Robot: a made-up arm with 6 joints. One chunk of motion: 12 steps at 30 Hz.
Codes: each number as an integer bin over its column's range. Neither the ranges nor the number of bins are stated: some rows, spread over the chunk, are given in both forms.
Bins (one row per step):
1: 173 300 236 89 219 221
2: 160 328 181 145 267 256
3: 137 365 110 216 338 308
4: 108 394 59 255 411 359
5: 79 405 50 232 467 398
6: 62 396 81 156 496 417
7: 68 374 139 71 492 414
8: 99 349 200 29 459 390
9: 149 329 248 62 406 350
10: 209 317 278 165 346 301
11: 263 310 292 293 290 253
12: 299 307 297 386 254 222
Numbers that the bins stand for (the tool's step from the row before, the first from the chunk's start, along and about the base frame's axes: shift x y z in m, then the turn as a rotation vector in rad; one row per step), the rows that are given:
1: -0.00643 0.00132 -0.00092 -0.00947 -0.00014 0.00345
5: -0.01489 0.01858 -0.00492 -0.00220 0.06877 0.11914
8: -0.01309 0.00937 -0.00169 -0.01252 0.06655 0.11391
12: 0.00492 0.00247 0.00039 0.00564 0.00958 0.00410
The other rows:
2: -0.00760 0.00592 -0.00210 -0.00662 0.01320 0.02633
3: -0.00967 0.01200 -0.00363 -0.00301 0.03293 0.06032
4: -0.01228 0.01677 -0.00473 -0.00103 0.05321 0.09365
6: -0.01642 0.01710 -0.00426 -0.00606 0.07683 0.13156
7: -0.01588 0.01348 -0.00301 -0.01039 0.07572 0.12960
9: -0.00859 0.00608 -0.00066 -0.01085 0.05182 0.08777
10: -0.00319 0.00411 -0.00002 -0.00560 0.03515 0.05574
11: 0.00168 0.00296 0.00029 0.00091 0.01959 0.02437

